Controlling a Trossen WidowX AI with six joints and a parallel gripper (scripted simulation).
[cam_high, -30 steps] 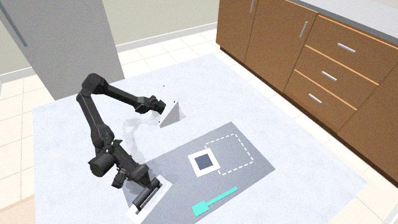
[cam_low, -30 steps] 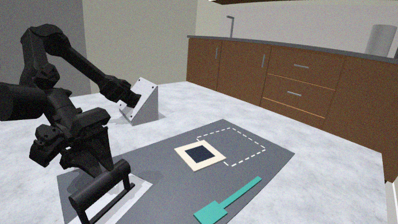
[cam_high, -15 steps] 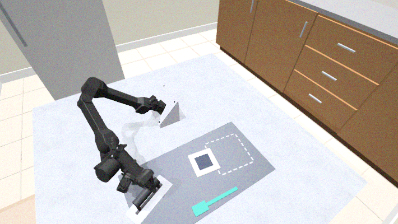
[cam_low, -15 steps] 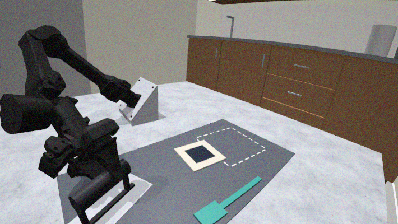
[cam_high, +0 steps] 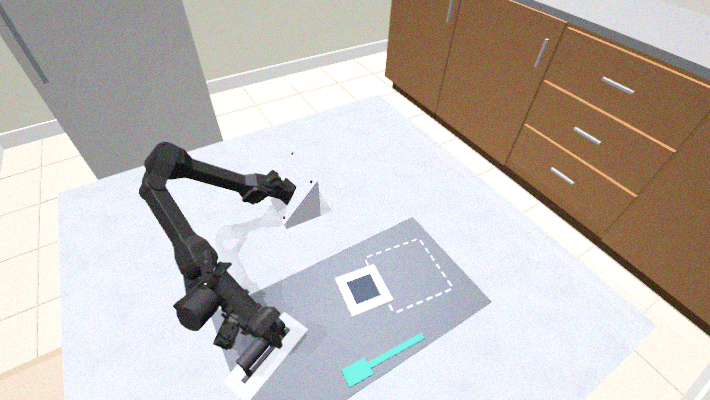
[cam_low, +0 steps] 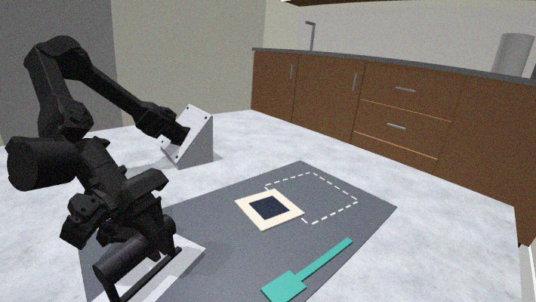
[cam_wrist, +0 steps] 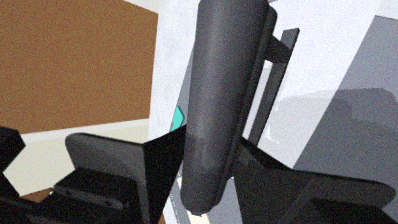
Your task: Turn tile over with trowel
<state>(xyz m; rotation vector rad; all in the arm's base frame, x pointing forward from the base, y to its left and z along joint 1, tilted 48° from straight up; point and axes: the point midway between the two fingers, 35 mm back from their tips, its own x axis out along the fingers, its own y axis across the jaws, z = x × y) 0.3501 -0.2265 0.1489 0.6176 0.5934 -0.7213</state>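
My gripper tip is 2 cm short of the grey mat, 21 cm to the right of it and 7 cm above it. Round my gripper tip: teal flat tool: 15 cm ahead, 17 cm to the left, 5 cm below; tile: 1 cm behind, 26 cm to the left, 5 cm below.
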